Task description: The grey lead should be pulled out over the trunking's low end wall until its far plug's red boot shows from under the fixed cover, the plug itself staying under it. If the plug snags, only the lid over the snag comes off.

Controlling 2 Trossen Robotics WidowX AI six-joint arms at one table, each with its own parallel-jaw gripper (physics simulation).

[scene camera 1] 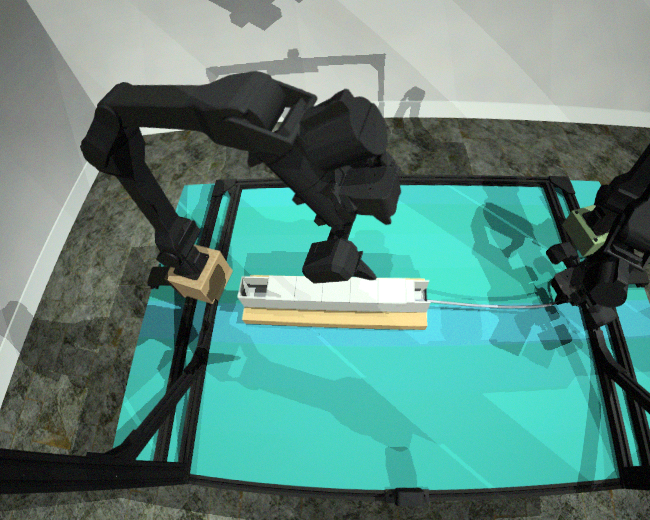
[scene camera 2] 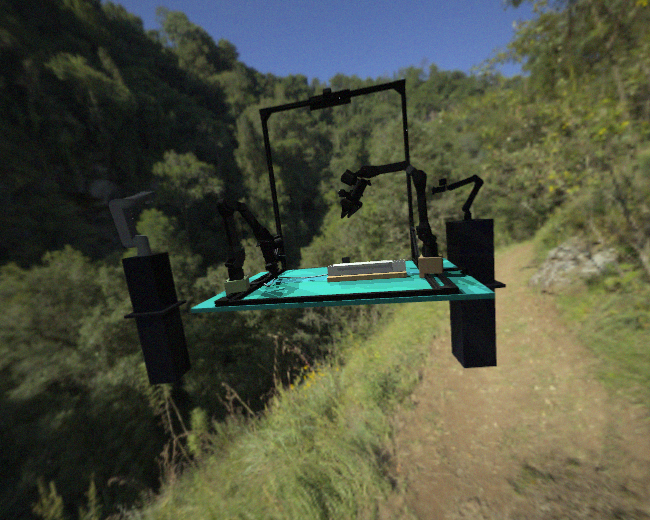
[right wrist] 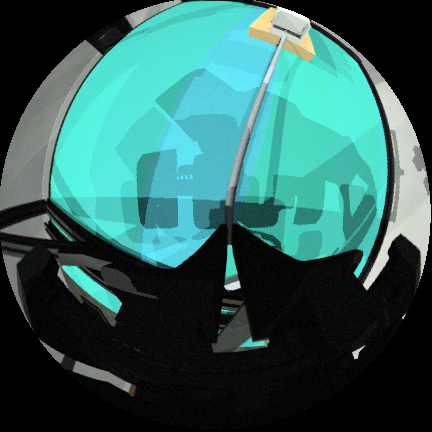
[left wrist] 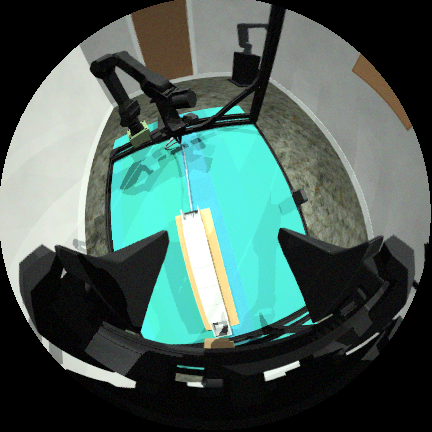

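Seen in the pictures: left gripper, fingertip midpoint: [scene camera 1: 381,250] [scene camera 2: 344,218] [left wrist: 224,235]; right gripper, fingertip midpoint: [scene camera 1: 556,302] [scene camera 2: 277,278] [right wrist: 228,229] [left wrist: 179,142]; left arm's base, link origin: [scene camera 1: 191,264] [scene camera 2: 430,255]; right arm's base, link origin: [scene camera 1: 598,222] [scene camera 2: 236,278] [left wrist: 136,129].
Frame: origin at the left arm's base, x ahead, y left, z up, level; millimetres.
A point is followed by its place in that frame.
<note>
The white trunking [scene camera 1: 336,304] {z -25, x 329, y 9 mm} [scene camera 2: 368,267] {z -27, x 289, y 57 mm} [left wrist: 201,260] [right wrist: 291,24] lies on a tan wooden base [scene camera 1: 336,319] {z -70, x 331, y -8 mm} [left wrist: 231,296] {z -70, x 241, y -39 mm} [right wrist: 262,33]. White lids cover its middle in a row; both end stretches are uncovered. The grey lead [scene camera 1: 487,306] {z -74, x 637, y 104 mm} [left wrist: 187,177] {z -73, x 625, y 101 mm} [right wrist: 244,140] {z -66, x 733, y 125 mm} comes out over the end wall at the right of scene camera 1 and runs almost straight to my right gripper [scene camera 1: 557,301] {z -69, x 793, y 150 mm} [right wrist: 228,229] {z -69, x 793, y 150 mm}, which is shut on it. My left gripper [scene camera 2: 346,213] {z 220, x 412, y 3 mm} [left wrist: 224,235] {z 220, x 412, y 3 mm} is wide open and empty, high above the trunking. No red boot can be made out; the plug is hidden.
The left arm [scene camera 1: 254,113] {z 450, x 294, y -24 mm} reaches over the trunking and hides part of its back side in scene camera 1. A tan block [scene camera 1: 206,276] {z 0, x 48, y -17 mm} and a green block [scene camera 1: 586,230] {z -17, x 846, y 326 mm} sit at the arm bases. A black frame [scene camera 1: 303,484] {z -97, x 370, y -348 mm} borders the turquoise table [scene camera 1: 303,433] {z -94, x 336, y -246 mm}.
</note>
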